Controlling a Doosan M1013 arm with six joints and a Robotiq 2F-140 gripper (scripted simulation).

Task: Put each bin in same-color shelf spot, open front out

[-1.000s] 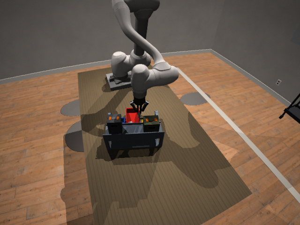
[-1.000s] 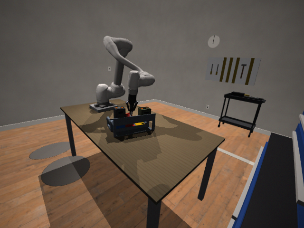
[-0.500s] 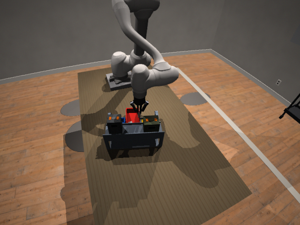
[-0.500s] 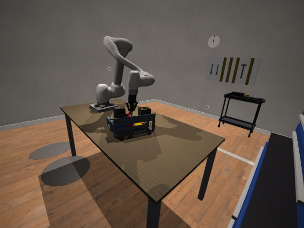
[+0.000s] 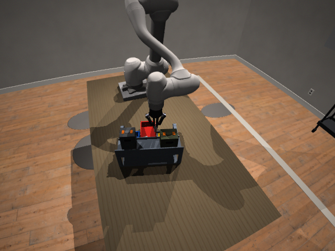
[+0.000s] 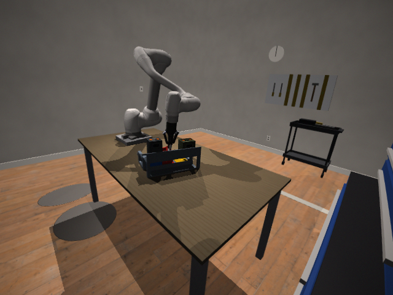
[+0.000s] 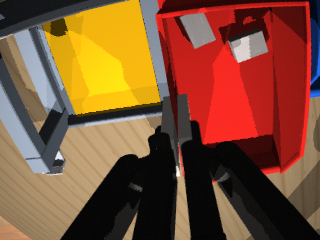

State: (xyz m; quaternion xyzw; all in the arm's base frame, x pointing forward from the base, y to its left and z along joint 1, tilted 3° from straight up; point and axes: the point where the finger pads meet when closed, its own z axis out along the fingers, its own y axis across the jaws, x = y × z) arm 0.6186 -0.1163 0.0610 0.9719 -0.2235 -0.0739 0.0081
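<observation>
Now: the red bin 3 cm behind my hand, 4 cm to the right of it and 4 cm below it. Also, from my hand: green toolbox (17 cm ahead, 1 cm to the right, 6 cm above); dark box (7 cm ahead, 21 cm to the right, 7 cm above); blue bin (2 cm behind, 17 cm to the right, 5 cm below).
</observation>
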